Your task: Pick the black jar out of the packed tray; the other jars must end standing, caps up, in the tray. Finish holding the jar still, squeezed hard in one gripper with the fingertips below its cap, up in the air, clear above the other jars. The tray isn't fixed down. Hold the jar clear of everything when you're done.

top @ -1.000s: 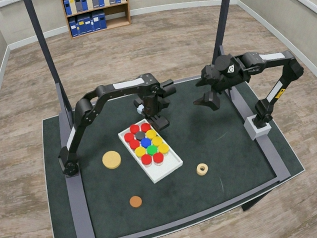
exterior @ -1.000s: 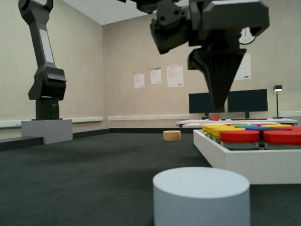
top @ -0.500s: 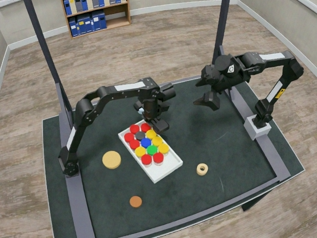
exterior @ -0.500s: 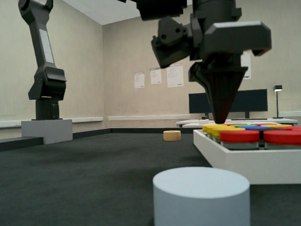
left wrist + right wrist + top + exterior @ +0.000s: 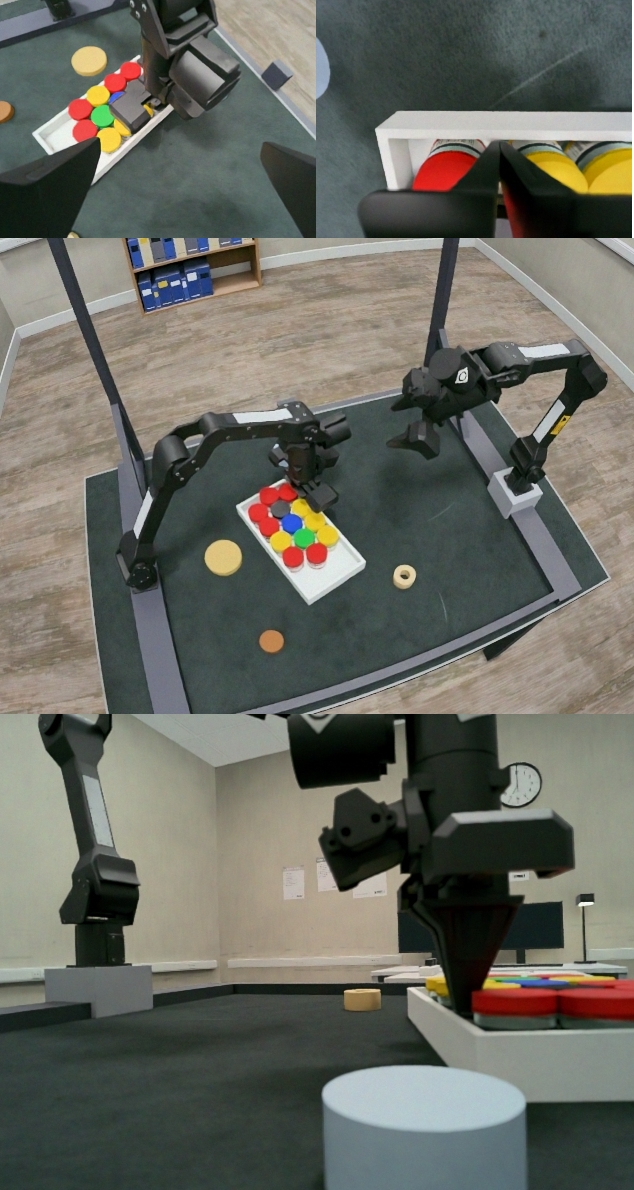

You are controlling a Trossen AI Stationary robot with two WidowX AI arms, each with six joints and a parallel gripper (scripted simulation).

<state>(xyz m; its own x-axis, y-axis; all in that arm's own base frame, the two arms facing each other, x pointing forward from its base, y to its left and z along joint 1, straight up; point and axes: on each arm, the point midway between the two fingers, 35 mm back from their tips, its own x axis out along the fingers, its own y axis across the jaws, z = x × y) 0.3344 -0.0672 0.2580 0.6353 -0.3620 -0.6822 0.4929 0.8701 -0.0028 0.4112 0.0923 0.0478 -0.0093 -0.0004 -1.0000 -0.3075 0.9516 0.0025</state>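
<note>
My right hand is 4 cm above the yellow jar, 3 cm short of it and 1 cm to the left of it. From my right hand the other things lie so: black jar: 6 cm to the right, 4 cm below, 3 cm ahead; then pale blue cylinder: 15 cm behind, 5 cm below, 1 cm to the right; then blue jar: 7 cm ahead, 4 cm to the right, 4 cm below.
</note>
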